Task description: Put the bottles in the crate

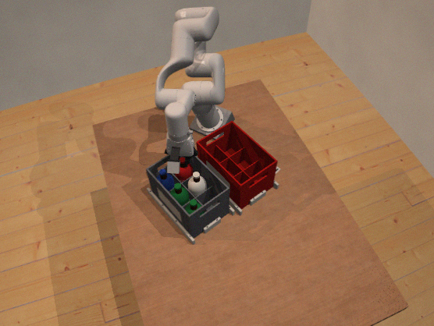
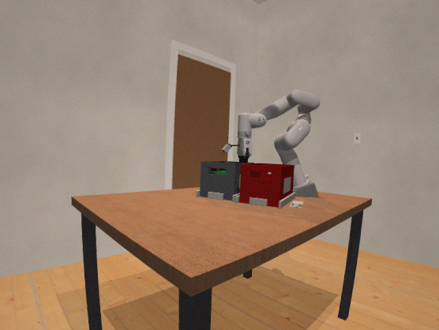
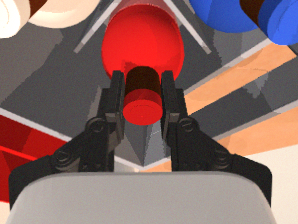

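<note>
Right now my hand is 7 cm above the red bottle. The rest, counted from my hand: white bottle: 8 cm ahead, 7 cm below, 3 cm to the left; blue bottle: 9 cm to the right, 7 cm below, 3 cm ahead; grey crate: 10 cm ahead, 7 cm below, 1 cm to the right.
</note>
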